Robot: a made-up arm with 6 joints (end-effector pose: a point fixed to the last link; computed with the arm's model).
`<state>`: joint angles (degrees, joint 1 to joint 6).
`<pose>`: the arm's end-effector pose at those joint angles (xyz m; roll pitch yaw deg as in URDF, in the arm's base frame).
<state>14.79 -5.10 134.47 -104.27 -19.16 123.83</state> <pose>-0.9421 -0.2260 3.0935 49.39 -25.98 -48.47</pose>
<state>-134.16 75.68 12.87 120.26 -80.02 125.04</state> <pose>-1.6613 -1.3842 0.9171 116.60 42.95 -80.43</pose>
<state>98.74 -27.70 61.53 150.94 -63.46 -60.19</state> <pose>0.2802 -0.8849 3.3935 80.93 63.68 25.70</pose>
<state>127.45 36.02 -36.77 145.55 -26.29 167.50</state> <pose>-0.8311 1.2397 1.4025 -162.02 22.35 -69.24</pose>
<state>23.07 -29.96 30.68 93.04 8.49 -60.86</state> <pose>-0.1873 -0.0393 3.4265 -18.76 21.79 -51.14</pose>
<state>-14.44 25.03 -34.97 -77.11 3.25 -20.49</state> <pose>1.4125 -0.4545 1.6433 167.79 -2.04 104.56</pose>
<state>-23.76 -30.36 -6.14 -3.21 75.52 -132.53</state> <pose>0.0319 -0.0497 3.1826 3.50 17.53 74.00</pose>
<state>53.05 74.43 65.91 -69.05 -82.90 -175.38</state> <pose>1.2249 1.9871 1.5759 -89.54 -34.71 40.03</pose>
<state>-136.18 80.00 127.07 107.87 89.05 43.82</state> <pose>-1.2592 -1.5942 2.0701 96.42 -55.50 47.05</pose>
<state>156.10 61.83 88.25 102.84 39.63 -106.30</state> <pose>-2.0810 0.7049 2.4414 -78.44 48.40 90.94</pose>
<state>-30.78 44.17 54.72 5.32 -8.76 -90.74</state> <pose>1.8530 -1.1243 2.5824 115.86 35.37 80.58</pose>
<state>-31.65 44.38 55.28 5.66 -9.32 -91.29</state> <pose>1.8374 -1.1533 2.5823 115.99 35.09 79.69</pose>
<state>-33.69 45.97 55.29 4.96 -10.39 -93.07</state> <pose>1.8275 -1.2388 2.5208 117.79 31.81 78.67</pose>
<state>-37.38 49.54 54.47 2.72 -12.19 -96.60</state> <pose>1.8110 -1.4025 2.3665 121.60 24.09 76.68</pose>
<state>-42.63 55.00 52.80 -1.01 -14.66 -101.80</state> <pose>1.7547 -1.6291 2.1149 126.93 12.10 72.05</pose>
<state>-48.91 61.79 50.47 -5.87 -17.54 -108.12</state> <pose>1.6288 -1.8702 1.7876 133.74 -2.54 63.47</pose>
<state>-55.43 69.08 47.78 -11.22 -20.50 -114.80</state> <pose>1.4366 -2.0660 1.4291 142.80 -17.03 50.42</pose>
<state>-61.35 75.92 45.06 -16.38 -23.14 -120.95</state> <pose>1.2192 -2.1802 1.0944 154.46 -28.29 33.72</pose>
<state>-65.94 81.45 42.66 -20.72 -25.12 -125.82</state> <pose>1.0314 -2.2184 0.8299 166.83 -34.59 16.56</pose>
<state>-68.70 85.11 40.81 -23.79 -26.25 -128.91</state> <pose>0.9124 -2.2130 0.6581 176.34 -36.82 3.74</pose>
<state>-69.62 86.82 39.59 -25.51 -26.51 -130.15</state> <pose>0.8692 -2.1957 0.5757 -178.93 -37.24 -2.33</pose>
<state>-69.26 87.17 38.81 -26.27 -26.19 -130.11</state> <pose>0.8792 -2.1792 0.5525 -177.77 -37.27 -3.29</pose>
